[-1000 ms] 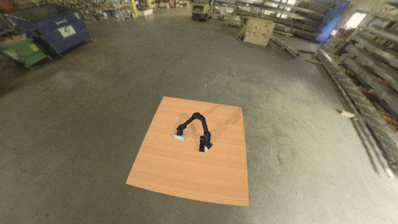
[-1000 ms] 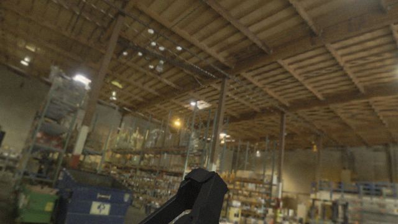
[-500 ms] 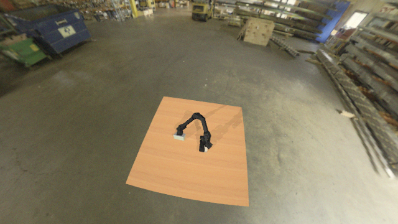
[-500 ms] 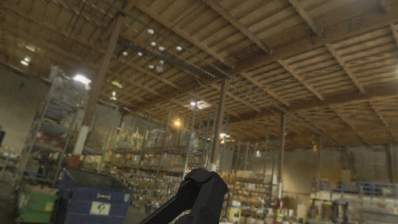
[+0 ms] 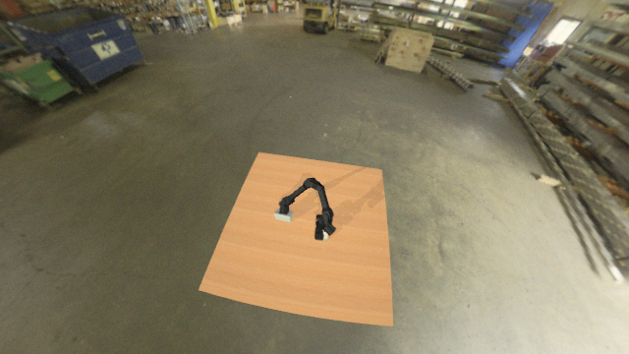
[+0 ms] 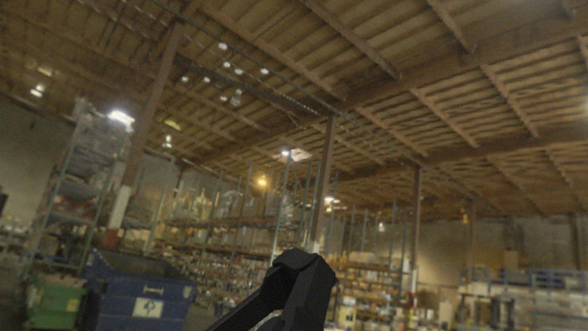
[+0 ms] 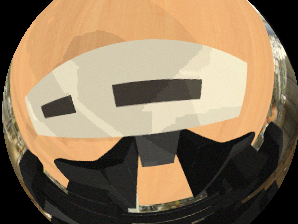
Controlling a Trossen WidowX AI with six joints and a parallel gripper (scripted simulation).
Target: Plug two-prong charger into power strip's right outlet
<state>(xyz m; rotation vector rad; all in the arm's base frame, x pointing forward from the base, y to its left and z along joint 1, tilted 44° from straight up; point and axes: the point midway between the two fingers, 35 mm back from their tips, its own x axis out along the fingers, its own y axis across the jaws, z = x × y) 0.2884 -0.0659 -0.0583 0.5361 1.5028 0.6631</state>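
Right now my gripper tip is 20 mm short of the two-prong charger and 10 mm below it.
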